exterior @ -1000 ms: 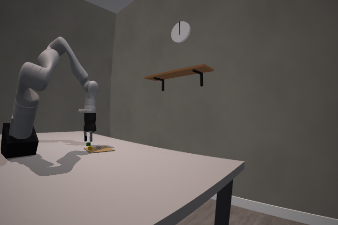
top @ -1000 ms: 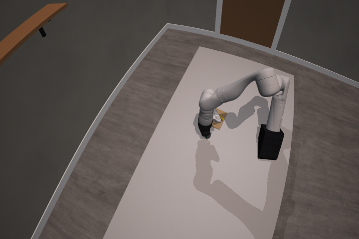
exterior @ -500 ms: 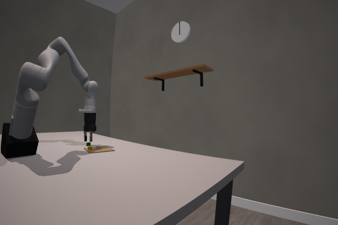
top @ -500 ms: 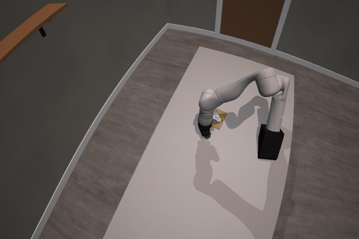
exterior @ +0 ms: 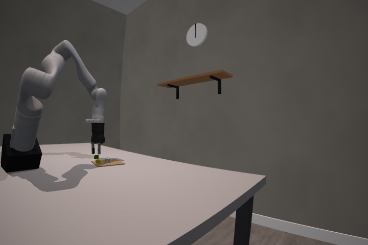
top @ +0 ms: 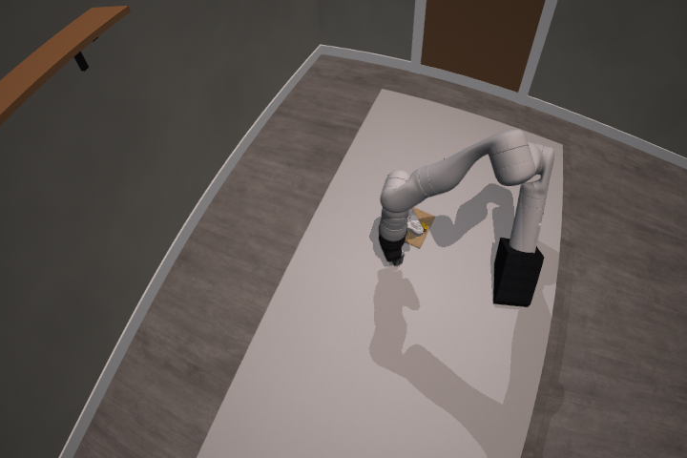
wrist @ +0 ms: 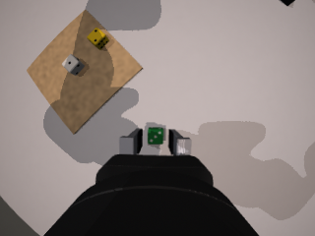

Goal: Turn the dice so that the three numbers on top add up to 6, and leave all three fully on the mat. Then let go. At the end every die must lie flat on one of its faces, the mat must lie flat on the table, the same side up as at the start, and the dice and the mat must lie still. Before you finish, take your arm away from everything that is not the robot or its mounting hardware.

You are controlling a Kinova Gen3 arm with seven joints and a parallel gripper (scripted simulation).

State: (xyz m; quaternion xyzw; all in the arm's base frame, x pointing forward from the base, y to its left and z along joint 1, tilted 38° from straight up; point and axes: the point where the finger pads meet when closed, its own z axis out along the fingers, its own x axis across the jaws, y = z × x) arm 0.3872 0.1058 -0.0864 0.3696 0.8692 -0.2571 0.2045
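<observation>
Right now my hand is 3 cm above the green die. Round my hand: yellow die (5 cm behind, 15 cm to the right, 3 cm below); tan mat (1 cm ahead, 15 cm to the right, 4 cm below); white die (15 cm to the right, 3 cm below).
</observation>
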